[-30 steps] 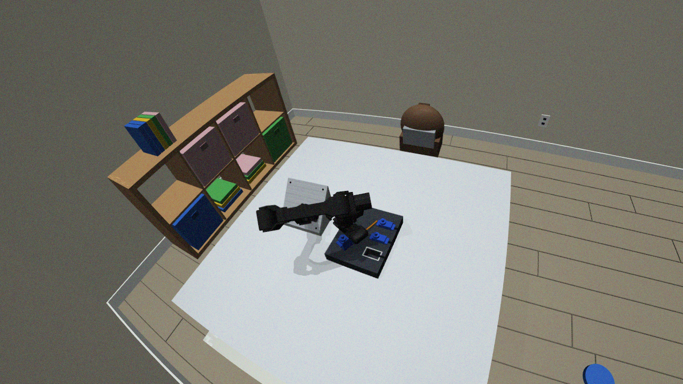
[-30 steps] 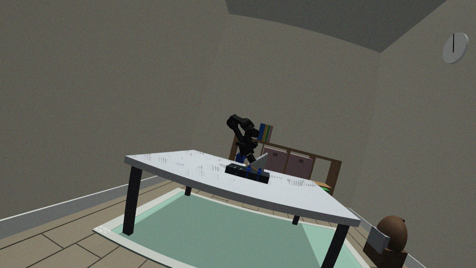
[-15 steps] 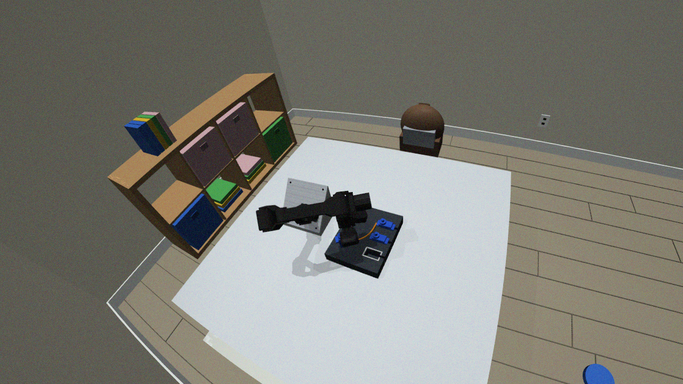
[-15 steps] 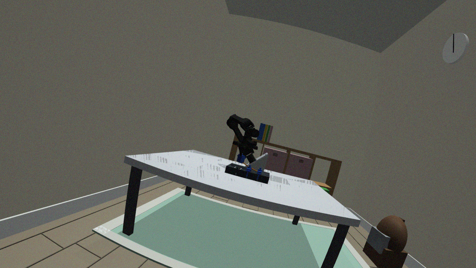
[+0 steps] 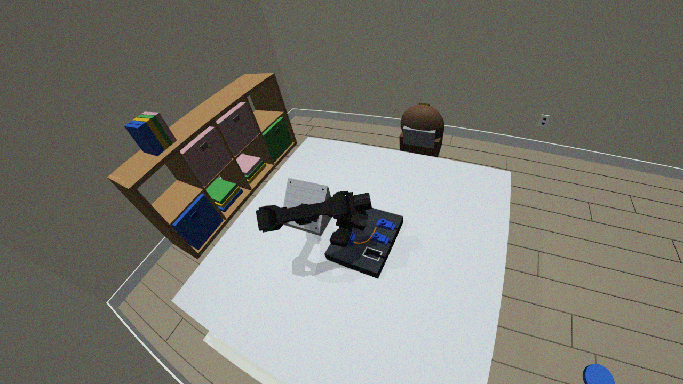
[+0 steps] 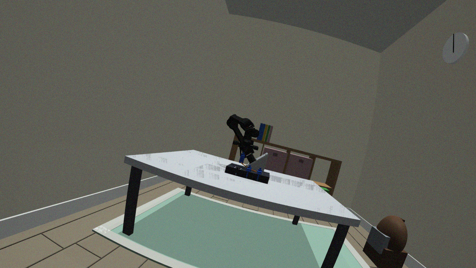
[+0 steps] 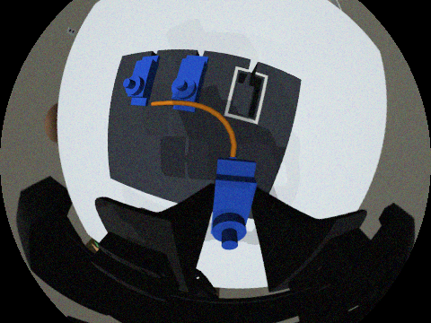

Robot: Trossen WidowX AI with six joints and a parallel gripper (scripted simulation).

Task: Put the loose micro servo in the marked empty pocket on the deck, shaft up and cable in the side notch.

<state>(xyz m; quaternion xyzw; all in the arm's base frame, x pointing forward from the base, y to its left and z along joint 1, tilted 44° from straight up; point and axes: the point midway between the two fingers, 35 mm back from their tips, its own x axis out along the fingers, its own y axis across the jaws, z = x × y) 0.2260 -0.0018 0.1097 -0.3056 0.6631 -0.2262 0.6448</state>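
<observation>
The dark deck lies 1 cm behind my gripper tip, 7 cm to the left of it and 10 cm below it.
</observation>
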